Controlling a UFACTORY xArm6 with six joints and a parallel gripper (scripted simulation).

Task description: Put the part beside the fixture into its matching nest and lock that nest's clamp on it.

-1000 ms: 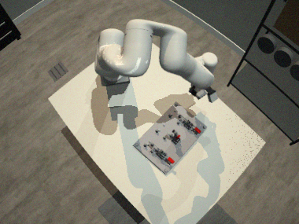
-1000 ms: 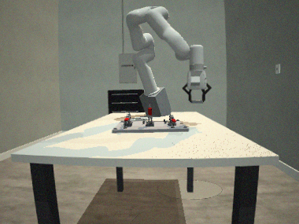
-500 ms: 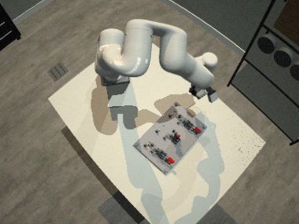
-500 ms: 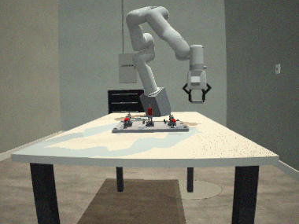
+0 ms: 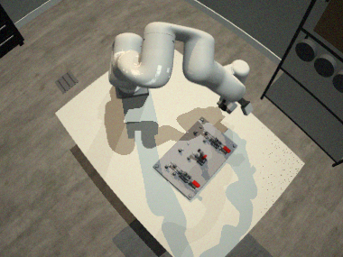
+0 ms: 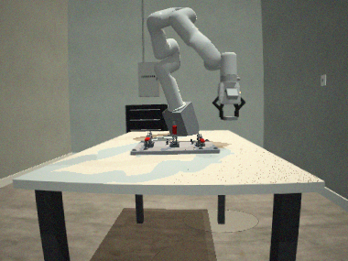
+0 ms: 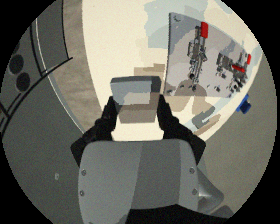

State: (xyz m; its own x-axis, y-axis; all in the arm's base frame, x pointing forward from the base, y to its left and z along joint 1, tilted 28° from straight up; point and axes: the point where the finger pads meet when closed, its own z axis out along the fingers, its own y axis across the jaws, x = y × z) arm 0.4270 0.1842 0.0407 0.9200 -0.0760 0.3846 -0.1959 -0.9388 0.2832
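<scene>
Now: the grey fixture plate 10 mm behind my hand, 260 mm to the right of it and 130 mm below it. The rest, counted from my hand: grey block part: 10 mm below.
</scene>
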